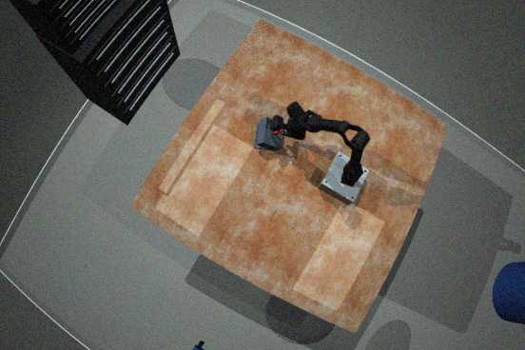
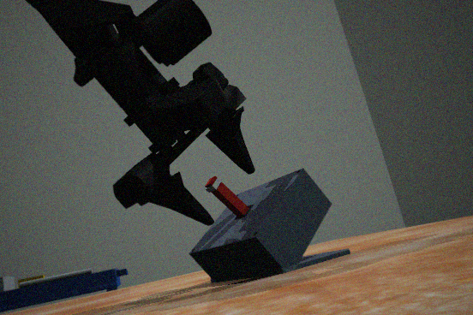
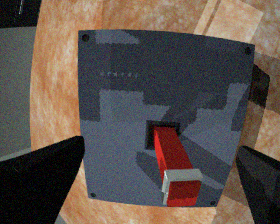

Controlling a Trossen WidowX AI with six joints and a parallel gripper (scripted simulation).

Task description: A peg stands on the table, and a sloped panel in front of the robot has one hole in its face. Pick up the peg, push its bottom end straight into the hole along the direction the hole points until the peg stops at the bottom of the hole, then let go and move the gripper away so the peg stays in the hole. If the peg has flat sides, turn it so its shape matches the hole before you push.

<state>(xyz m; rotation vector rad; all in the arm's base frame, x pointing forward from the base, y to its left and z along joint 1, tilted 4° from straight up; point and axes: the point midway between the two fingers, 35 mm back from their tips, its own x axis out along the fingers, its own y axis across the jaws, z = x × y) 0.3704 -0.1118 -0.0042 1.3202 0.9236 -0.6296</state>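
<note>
My gripper tip is 10 mm past the red peg. Also, from my gripper tip: blue-grey sloped panel block: 40 mm below, 30 mm ahead, 10 mm to the left.
</note>
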